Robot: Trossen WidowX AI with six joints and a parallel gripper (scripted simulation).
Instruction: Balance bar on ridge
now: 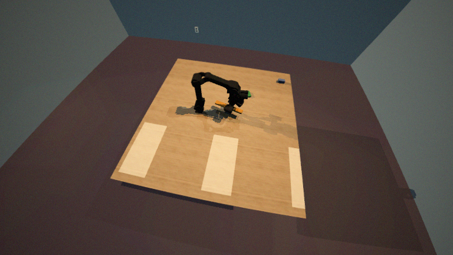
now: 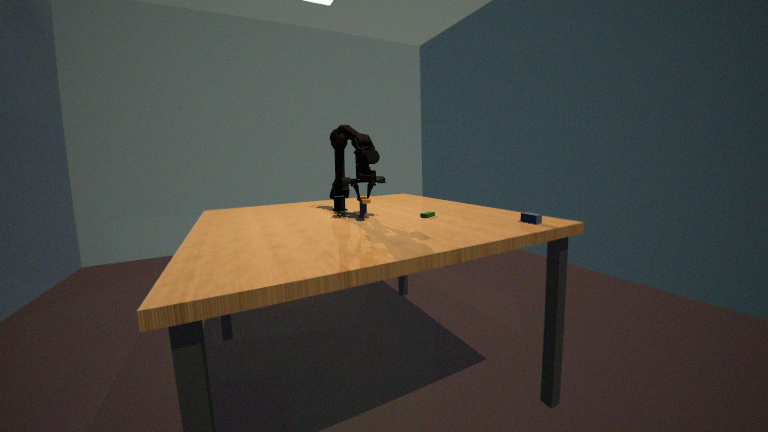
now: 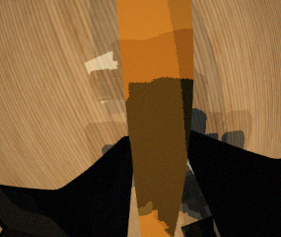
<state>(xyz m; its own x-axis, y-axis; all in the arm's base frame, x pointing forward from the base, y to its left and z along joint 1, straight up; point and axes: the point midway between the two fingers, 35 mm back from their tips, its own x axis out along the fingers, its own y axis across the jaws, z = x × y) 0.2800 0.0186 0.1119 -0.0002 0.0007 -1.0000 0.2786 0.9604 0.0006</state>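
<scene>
Right now my gripper tip is 30 mm past the orange bar and 10 mm to the right of it. Round my gripper tip: blue block 460 mm ahead, 480 mm to the left, 60 mm below; green block 130 mm ahead, 240 mm to the left, 70 mm below.
</scene>
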